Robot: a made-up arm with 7 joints. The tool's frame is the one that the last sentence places.
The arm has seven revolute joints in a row. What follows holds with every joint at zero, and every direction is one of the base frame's. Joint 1 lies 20.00 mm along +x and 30.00 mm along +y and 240.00 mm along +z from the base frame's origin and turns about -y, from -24.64 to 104.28 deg. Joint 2 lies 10.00 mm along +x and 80.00 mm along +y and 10.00 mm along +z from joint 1 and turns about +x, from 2.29 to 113.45 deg. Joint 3 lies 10.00 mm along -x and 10.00 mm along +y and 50.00 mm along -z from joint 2 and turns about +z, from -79.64 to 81.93 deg. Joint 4 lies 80.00 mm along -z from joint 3 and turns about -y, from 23.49 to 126.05 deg. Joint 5 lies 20.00 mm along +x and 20.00 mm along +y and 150.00 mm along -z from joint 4 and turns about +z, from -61.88 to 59.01 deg. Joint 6 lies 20.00 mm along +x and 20.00 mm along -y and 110.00 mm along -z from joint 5 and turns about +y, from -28.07 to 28.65 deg. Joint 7 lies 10.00 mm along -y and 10.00 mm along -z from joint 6 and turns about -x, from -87.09 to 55.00 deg. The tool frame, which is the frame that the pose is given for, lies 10.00 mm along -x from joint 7; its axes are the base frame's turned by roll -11.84, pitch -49.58 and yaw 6.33 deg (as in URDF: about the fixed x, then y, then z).
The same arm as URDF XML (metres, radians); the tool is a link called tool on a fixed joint. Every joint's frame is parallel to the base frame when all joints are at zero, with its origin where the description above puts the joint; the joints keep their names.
<robot name="arm">
  <link name="base"/>
  <link name="link1"/>
  <link name="link2"/>
  <link name="link3"/>
  <link name="link4"/>
  <link name="link5"/>
  <link name="link6"/>
  <link name="link7"/>
  <link name="tool"/>
  <joint name="joint 1" type="revolute">
    <parent link="base"/>
    <child link="link1"/>
    <origin xyz="0.02 0.03 0.24" rpy="0 0 0"/>
    <axis xyz="0 -1 0"/>
    <limit lower="-0.43" upper="1.82"/>
  </joint>
  <joint name="joint 2" type="revolute">
    <parent link="link1"/>
    <child link="link2"/>
    <origin xyz="0.01 0.08 0.01" rpy="0 0 0"/>
    <axis xyz="1 0 0"/>
    <limit lower="0.04" upper="1.9801"/>
  </joint>
  <joint name="joint 3" type="revolute">
    <parent link="link2"/>
    <child link="link3"/>
    <origin xyz="-0.01 0.01 -0.05" rpy="0 0 0"/>
    <axis xyz="0 0 1"/>
    <limit lower="-1.39" upper="1.4299"/>
  </joint>
  <joint name="joint 4" type="revolute">
    <parent link="link3"/>
    <child link="link4"/>
    <origin xyz="0 0 -0.08" rpy="0 0 0"/>
    <axis xyz="0 -1 0"/>
    <limit lower="0.41" upper="2.2"/>
  </joint>
  <joint name="joint 5" type="revolute">
    <parent link="link4"/>
    <child link="link5"/>
    <origin xyz="0.02 0.02 -0.15" rpy="0 0 0"/>
    <axis xyz="0 0 1"/>
    <limit lower="-1.08" upper="1.0299"/>
  </joint>
  <joint name="joint 6" type="revolute">
    <parent link="link5"/>
    <child link="link6"/>
    <origin xyz="0.02 -0.02 -0.11" rpy="0 0 0"/>
    <axis xyz="0 1 0"/>
    <limit lower="-0.4899" upper="0.5"/>
  </joint>
  <joint name="joint 7" type="revolute">
    <parent link="link6"/>
    <child link="link7"/>
    <origin xyz="0 -0.01 -0.01" rpy="0 0 0"/>
    <axis xyz="-1 0 0"/>
    <limit lower="-1.52" upper="0.9599"/>
  </joint>
  <joint name="tool_joint" type="fixed">
    <parent link="link7"/>
    <child link="tool"/>
    <origin xyz="-0.01 0 0" rpy="-0.2066 -0.8653 0.1105"/>
  </joint>
</robot>

